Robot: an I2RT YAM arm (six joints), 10 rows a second.
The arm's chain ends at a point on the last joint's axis. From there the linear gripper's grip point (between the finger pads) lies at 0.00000 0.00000 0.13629 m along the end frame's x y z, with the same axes.
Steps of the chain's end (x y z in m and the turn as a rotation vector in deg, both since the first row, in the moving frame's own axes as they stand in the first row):
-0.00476 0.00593 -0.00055 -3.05 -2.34 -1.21
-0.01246 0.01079 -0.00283 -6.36 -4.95 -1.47
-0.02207 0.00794 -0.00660 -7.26 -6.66 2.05
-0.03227 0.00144 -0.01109 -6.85 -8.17 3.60
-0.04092 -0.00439 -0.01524 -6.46 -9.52 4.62
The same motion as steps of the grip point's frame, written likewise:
-0.01025 0.01324 -0.00086 -3.05 -2.34 -1.21
-0.02400 0.02602 -0.00418 -6.36 -4.95 -1.47
-0.03814 0.02484 -0.00861 -7.26 -6.66 2.05
-0.05209 0.01702 -0.01344 -6.85 -8.17 3.60
-0.06401 0.00995 -0.01798 -6.46 -9.52 4.62

